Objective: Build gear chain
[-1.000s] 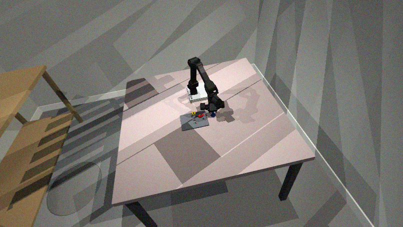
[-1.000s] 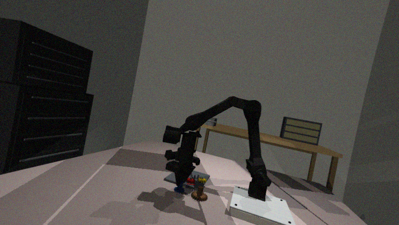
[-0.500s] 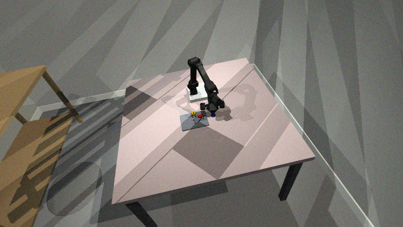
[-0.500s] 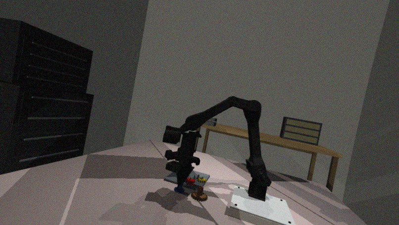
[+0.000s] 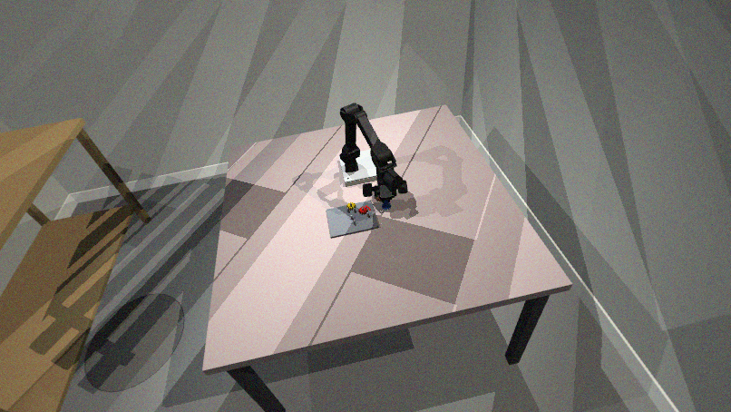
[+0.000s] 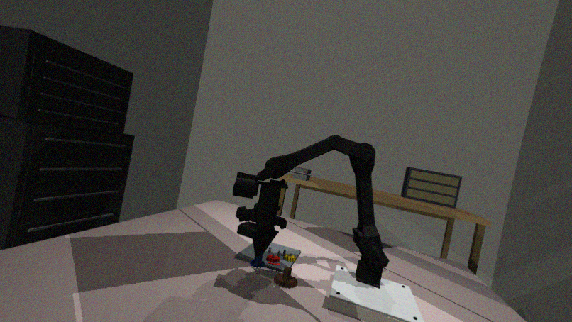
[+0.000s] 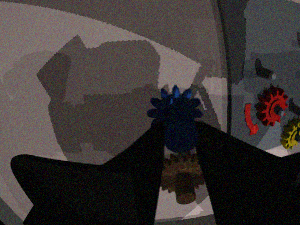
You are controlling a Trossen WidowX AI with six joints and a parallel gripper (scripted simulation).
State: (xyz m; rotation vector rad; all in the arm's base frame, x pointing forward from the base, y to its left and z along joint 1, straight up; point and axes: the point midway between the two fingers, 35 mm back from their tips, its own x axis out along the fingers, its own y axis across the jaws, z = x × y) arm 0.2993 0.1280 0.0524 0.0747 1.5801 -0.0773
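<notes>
My gripper tip is now 16 cm to the left of the yellow gear, 5 cm past it and 3 cm above it. The rest, counted from my gripper tip: brown gear 9 cm behind, 3 cm below, 1 cm to the right; blue gear 1 cm below; red arrow 8 cm to the right, 4 cm below, 2 cm behind.
</notes>
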